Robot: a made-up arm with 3 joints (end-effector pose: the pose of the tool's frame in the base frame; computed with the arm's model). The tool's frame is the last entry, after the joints. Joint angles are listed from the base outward.
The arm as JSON. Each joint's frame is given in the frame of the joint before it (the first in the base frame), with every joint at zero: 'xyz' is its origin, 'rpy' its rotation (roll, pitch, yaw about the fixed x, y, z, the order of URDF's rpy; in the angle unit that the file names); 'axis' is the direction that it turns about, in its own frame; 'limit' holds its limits. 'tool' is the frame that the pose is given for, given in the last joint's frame.
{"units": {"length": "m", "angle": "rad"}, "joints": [
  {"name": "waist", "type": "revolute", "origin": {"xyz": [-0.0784, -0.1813, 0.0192], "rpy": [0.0, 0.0, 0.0]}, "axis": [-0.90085, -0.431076, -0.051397], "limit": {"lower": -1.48, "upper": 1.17}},
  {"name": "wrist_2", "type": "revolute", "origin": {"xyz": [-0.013, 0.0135, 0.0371], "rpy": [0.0, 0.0, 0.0]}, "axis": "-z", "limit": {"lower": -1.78, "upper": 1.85}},
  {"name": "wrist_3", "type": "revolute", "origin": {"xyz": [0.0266, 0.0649, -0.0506], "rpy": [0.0, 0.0, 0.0]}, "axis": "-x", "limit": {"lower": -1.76, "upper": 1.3}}
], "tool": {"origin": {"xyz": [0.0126, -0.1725, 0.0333], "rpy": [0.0, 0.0, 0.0]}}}
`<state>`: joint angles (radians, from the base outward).
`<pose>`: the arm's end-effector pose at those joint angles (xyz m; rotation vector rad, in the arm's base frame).
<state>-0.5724 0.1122 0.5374</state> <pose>-0.0374 -0.2791 0.0741 -0.0326 0.2836 -0.0037</pose>
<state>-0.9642 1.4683 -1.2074</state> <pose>-0.1763 -0.0883 -0.0829 1.3016 0.0631 -1.7696</pose>
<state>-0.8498 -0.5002 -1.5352</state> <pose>-0.1274 -0.0166 -0.0683 2.3298 0.5918 0.3140</pose>
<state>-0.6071 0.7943 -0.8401</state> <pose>-0.1493 -0.1814 -0.1046 1.1955 0.1297 -0.9146</pose>
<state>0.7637 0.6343 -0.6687</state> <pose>-0.0970 -0.3075 -0.0087 0.0688 -0.7081 -0.4243</pose>
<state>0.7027 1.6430 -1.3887</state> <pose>-0.0485 -0.3069 -0.1056 0.7634 -1.6582 -0.7764</pose>
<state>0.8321 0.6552 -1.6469</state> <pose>0.0254 -0.2854 -0.1090 0.9327 -0.9067 -0.0140</pose>
